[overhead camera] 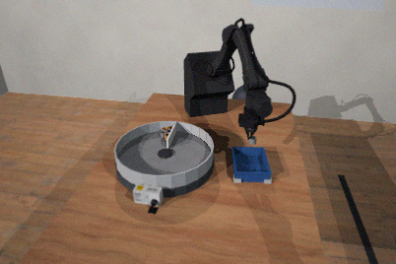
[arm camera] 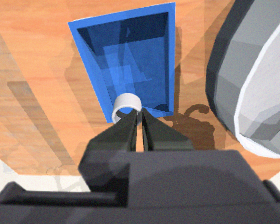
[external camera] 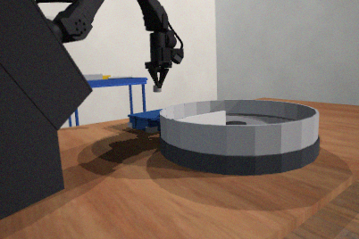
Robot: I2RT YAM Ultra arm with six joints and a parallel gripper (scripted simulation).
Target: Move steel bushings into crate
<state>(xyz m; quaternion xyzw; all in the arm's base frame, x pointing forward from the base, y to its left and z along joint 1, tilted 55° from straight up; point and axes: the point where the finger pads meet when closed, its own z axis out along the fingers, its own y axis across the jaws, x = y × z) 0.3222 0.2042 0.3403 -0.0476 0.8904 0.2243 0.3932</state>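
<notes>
My gripper is now 1 cm past the blue crate, 1 cm to the right of it and 13 cm above it. The rest, counted from my hand: grey turntable 16 cm ahead, 32 cm to the right, 11 cm below.
</notes>
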